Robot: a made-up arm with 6 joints. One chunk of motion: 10 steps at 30 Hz.
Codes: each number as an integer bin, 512 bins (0 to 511) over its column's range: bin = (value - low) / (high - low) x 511, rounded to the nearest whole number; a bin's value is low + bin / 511 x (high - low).
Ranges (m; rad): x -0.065..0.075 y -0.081..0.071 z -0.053..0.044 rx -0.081..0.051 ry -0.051..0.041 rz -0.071..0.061
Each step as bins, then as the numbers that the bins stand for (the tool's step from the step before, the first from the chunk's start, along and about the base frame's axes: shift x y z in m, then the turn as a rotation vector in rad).
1 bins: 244 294 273 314 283 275
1 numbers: 0.00185 0.00645 -0.00118 0.00011 -0.00005 0.00004
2 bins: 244 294 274 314 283 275
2 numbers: 0.00185 0.00645 -0.00099 0.00011 -0.00005 0.00004
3 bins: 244 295 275 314 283 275
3 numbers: 0.00185 0.00675 -0.00080 0.00011 -0.00005 0.00004
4 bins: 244 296 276 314 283 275
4 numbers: 0.00185 0.00705 -0.00061 0.00011 -0.00005 0.00004
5 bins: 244 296 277 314 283 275
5 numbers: 0.00185 0.00705 -0.00042 0.00011 -0.00005 0.00004
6 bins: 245 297 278 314 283 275
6 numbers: 0.00212 0.00734 -0.00023 0.00011 -0.00005 0.00004
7 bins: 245 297 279 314 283 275
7 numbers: 0.00212 0.00734 -0.00004 0.00011 -0.00005 0.00004
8 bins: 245 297 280 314 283 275
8 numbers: 0.00212 0.00734 0.00015 0.00011 -0.00005 0.00004
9 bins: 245 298 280 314 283 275
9 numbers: 0.00212 0.00764 0.00015 0.00011 -0.00005 0.00004
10 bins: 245 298 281 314 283 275
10 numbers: 0.00212 0.00764 0.00034 0.00011 -0.00005 0.00004
